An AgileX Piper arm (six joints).
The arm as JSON. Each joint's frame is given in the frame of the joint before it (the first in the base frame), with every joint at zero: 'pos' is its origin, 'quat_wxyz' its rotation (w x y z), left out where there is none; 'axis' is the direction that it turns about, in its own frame. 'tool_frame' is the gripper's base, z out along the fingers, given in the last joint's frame.
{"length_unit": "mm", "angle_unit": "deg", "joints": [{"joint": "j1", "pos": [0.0, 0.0, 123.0], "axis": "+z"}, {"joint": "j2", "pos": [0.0, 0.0, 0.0], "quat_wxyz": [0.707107, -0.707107, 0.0, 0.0], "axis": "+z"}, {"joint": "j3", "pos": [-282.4, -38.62, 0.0], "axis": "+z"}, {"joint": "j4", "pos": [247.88, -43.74, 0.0], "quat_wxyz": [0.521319, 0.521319, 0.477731, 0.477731], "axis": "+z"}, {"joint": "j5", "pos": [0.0, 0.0, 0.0], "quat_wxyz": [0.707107, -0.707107, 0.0, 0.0], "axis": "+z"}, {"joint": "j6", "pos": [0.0, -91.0, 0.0], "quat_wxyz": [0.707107, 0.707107, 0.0, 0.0], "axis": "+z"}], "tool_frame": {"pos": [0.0, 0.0, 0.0]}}
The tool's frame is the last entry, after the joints.
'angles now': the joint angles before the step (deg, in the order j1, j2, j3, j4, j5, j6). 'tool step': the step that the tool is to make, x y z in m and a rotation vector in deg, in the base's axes. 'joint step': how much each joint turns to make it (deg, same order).
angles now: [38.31 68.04 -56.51 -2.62 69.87 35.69]
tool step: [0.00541 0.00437 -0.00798 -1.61 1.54 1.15]
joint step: [0.05 2.22 0.00 -0.07 -0.06 -1.12]
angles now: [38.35 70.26 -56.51 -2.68 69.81 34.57]
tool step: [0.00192 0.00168 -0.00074 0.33 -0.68 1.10]
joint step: [0.01 0.29 0.00 0.05 -1.08 -1.08]
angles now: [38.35 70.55 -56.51 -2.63 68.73 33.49]
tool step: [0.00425 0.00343 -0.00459 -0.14 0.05 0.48]
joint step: [0.00 1.25 0.06 0.00 -1.21 -0.43]
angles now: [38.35 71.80 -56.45 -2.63 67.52 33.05]
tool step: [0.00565 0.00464 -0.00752 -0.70 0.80 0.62]
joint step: [0.00 2.02 0.00 0.06 -0.99 -0.60]
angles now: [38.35 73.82 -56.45 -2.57 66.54 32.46]
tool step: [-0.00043 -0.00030 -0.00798 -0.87 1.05 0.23]
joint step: [0.00 0.56 1.28 0.00 -0.48 -0.21]
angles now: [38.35 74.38 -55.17 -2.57 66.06 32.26]
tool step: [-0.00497 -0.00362 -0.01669 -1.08 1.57 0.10]
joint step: [0.01 0.00 3.76 0.12 -1.87 -0.05]
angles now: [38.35 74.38 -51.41 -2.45 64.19 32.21]
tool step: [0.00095 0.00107 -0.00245 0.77 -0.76 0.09]
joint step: [0.01 0.07 0.57 0.12 -1.72 -0.06]
